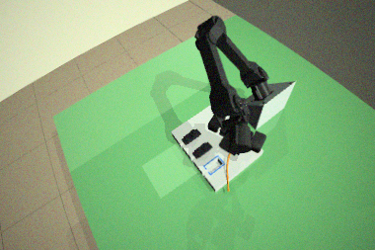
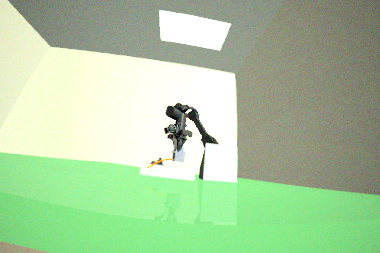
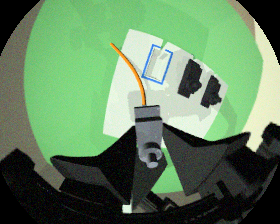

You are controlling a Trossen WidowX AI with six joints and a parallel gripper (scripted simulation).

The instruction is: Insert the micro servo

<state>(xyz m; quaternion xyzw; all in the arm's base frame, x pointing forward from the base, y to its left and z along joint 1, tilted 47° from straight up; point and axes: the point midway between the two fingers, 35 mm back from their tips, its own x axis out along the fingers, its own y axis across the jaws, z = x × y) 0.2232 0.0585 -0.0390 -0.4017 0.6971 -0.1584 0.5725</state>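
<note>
The white deck is 1 cm behind my gripper tip, 7 cm to the right of it and 10 cm below it.
</note>
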